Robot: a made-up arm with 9 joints. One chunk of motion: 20 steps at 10 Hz.
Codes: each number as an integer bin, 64 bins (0 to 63) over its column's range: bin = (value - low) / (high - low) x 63, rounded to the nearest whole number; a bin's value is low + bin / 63 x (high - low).
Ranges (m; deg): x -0.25..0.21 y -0.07..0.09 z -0.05..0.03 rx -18..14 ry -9..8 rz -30..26
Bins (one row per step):
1: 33 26 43 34 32 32
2: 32 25 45 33 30 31
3: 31 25 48 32 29 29
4: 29 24 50 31 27 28
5: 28 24 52 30 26 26
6: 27 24 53 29 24 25
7: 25 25 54 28 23 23
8: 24 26 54 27 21 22
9: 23 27 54 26 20 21
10: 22 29 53 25 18 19
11: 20 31 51 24 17 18
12: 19 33 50 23 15 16
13: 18 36 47 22 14 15
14: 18 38 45 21 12 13
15: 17 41 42 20 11 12
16: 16 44 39 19 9 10
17: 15 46 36 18 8 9
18: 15 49 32 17 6 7
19: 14 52 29 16 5 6
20: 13 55 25 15 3 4
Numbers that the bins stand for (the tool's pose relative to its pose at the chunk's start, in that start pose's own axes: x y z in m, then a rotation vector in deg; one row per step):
1: -0.0090 -0.0040 0.0046 -0.73 -0.37 -1.56
2: -0.0163 -0.0065 0.0071 -1.24 -0.90 -2.44
3: -0.0237 -0.0065 0.0110 -1.75 -1.17 -4.22
4: -0.0383 -0.0090 0.0135 -2.25 -1.71 -5.11
5: -0.0456 -0.0090 0.0160 -2.76 -1.98 -6.89
6: -0.0529 -0.0090 0.0173 -3.27 -2.52 -7.78
7: -0.0675 -0.0065 0.0186 -3.78 -2.79 -9.56
8: -0.0748 -0.0040 0.0186 -4.29 -3.33 -10.44
9: -0.0821 -0.0014 0.0186 -4.79 -3.60 -11.33
10: -0.0894 0.0037 0.0173 -5.30 -4.14 -13.11
11: -0.1040 0.0087 0.0148 -5.81 -4.41 -14.00
12: -0.1113 0.0138 0.0135 -6.32 -4.95 -15.78
13: -0.1186 0.0214 0.0097 -6.83 -5.22 -16.67
14: -0.1186 0.0265 0.0071 -7.33 -5.76 -18.44
15: -0.1259 0.0341 0.0033 -7.84 -6.03 -19.33
16: -0.1332 0.0417 -0.0005 -8.35 -6.57 -21.11
17: -0.1405 0.0468 -0.0043 -8.86 -6.84 -22.00
18: -0.1405 0.0544 -0.0094 -9.37 -7.38 -23.78
19: -0.1478 0.0621 -0.0132 -9.87 -7.65 -24.67
20: -0.1551 0.0697 -0.0183 -10.38 -8.19 -26.44

